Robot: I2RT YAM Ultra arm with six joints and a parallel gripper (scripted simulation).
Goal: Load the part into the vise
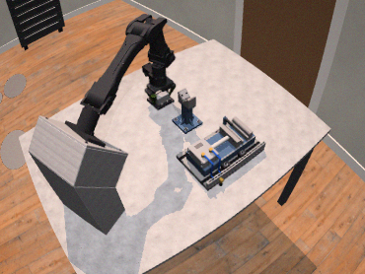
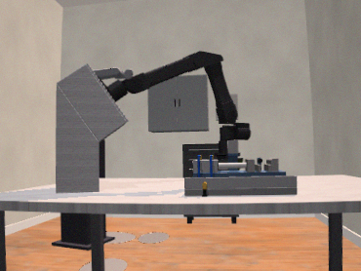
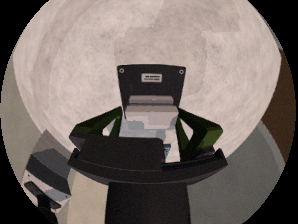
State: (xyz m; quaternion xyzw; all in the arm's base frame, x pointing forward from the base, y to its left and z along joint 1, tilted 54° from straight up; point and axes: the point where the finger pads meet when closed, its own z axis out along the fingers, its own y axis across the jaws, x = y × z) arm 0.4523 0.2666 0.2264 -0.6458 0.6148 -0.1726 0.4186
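Right now my hand is 10 mm to the right of the grey part. Also, from my hand: dark infeed plate (20 mm to the left, 20 mm below); then blue vise floor (120 mm ahead, 350 mm to the right, 10 mm above); then air cylinder rod (100 mm ahead, 360 mm to the right, 50 mm above).
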